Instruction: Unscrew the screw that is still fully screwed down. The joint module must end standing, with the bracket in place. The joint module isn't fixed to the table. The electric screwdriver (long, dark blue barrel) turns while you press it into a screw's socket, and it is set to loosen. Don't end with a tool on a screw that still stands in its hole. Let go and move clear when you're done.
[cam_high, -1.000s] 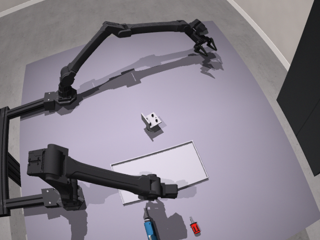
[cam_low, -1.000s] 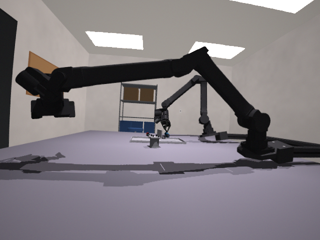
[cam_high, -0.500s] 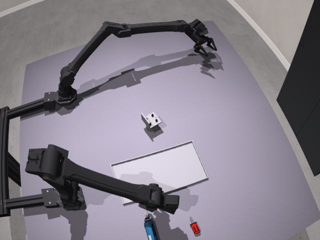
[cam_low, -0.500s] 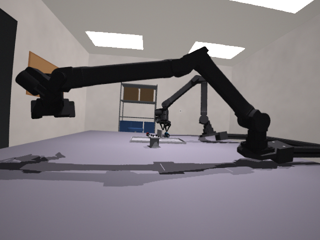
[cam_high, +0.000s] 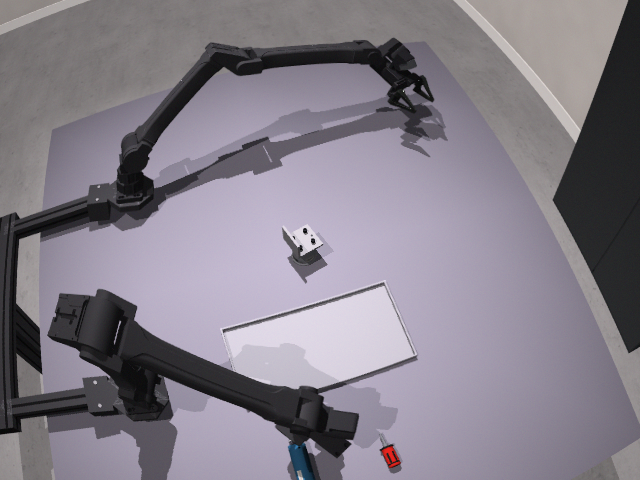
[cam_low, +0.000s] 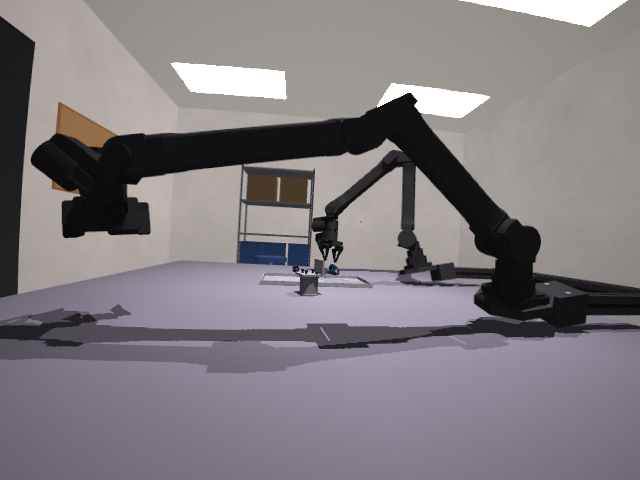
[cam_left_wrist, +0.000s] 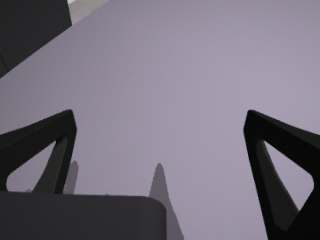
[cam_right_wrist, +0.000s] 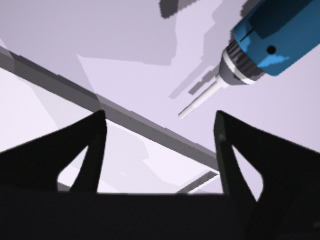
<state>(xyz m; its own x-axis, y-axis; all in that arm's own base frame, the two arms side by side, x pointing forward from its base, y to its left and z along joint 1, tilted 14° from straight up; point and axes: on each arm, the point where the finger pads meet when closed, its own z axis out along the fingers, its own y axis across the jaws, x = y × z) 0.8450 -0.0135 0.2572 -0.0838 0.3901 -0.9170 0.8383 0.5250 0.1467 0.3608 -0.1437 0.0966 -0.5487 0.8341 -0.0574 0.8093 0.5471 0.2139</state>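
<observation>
Right now the white bracket is 410 mm behind my left hand, 320 mm to the right of it and 100 mm below it. The rest, counted from my left hand: white tray (430 mm behind, 580 mm to the right, 170 mm below); red hand screwdriver (330 mm behind, 890 mm to the right, 160 mm below); joint module body (410 mm behind, 320 mm to the right, 140 mm below).
</observation>
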